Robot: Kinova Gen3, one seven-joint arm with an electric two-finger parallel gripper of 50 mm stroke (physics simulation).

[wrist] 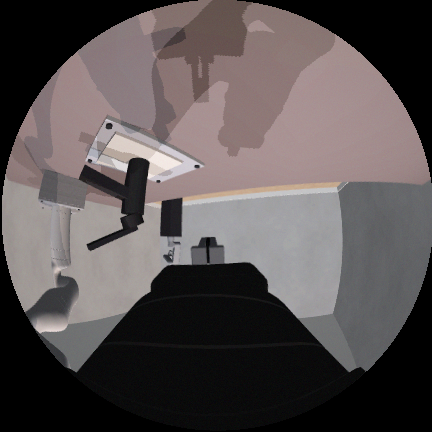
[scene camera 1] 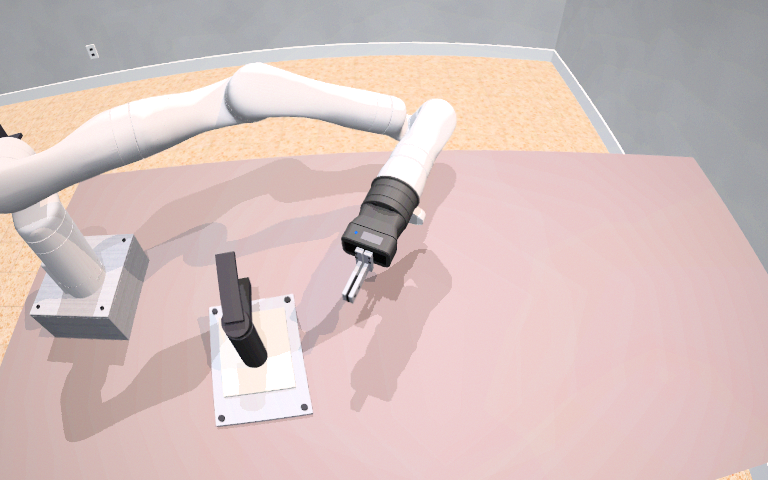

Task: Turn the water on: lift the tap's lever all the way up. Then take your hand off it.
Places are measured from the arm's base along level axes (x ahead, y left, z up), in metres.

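Where they show: gripper, fingertip midpoint: (wrist: 208, 245) (scene camera 1: 347, 298); arm's base, link origin: (wrist: 61, 207) (scene camera 1: 86, 278).
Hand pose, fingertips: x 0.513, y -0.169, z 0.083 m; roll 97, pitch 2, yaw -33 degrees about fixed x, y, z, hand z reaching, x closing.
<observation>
Things, the pixels of their centre, and the offset from my fingertips. "pt": a spot on its surface instead. Level surfaces: height alone.
- black tap, surface spot: (scene camera 1: 250, 348) pt dx -0.165, dy -0.014, dz -0.089 m
- white plate, surface spot: (scene camera 1: 263, 416) pt dx -0.170, dy -0.105, dz -0.169 m
- spout, body centre: (scene camera 1: 242, 304) (wrist: 103, 183) dx -0.178, dy +0.078, dz -0.098 m
- pink table, surface height: dz -0.177 m
The black tap (scene camera 1: 250, 348) (wrist: 136, 185) stands upright on a white plate (scene camera 1: 263, 416) (wrist: 191, 162). Its flat lever (scene camera 1: 229, 288) (wrist: 112, 238) runs from the column's top over the spout (scene camera 1: 246, 288) (wrist: 103, 181). In the wrist view, where the table is at the top of the picture, the lever slopes up and away from the column, while the spout slopes down. My gripper (scene camera 1: 349, 298) (wrist: 208, 245) is shut and empty. It is to the right of the tap in the scene view, above the table and apart from the lever. None of the lever is hidden by the gripper.
The arm's grey base block (scene camera 1: 127, 294) (wrist: 62, 190) stands left of the tap on the pink table (scene camera 1: 538, 316) (wrist: 300, 135). The white arm (scene camera 1: 317, 104) arches behind the tap. A dark block (wrist: 171, 217) shows in the wrist view's background.
</observation>
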